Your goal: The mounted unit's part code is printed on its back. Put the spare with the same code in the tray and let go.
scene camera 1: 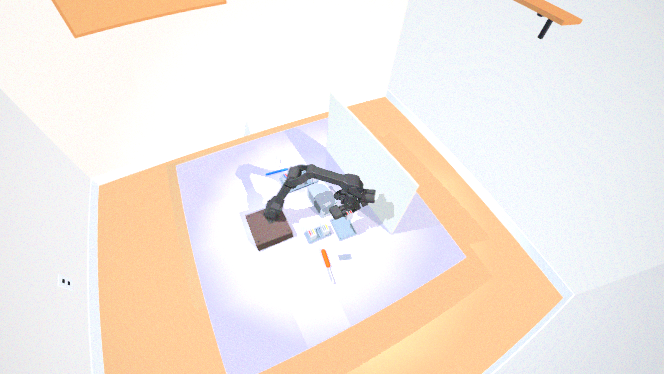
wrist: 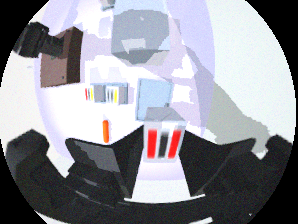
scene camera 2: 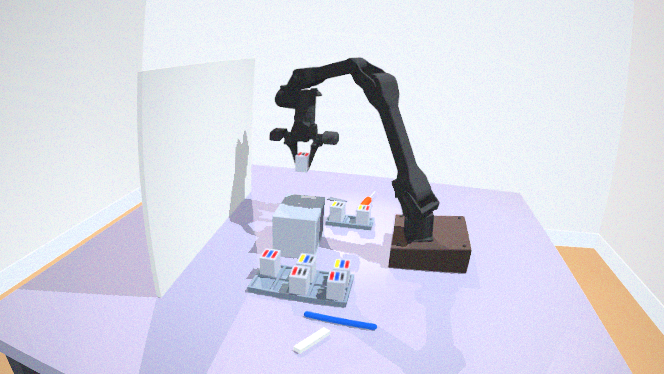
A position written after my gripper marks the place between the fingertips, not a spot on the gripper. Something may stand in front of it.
Observation:
My gripper (scene camera 2: 302, 166) carries a white spare (wrist: 164, 129). Further things: a light blue tray (wrist: 151, 93) and a grey mounted unit (scene camera 2: 298, 224).
My gripper shows as well in the wrist view (wrist: 159, 128).

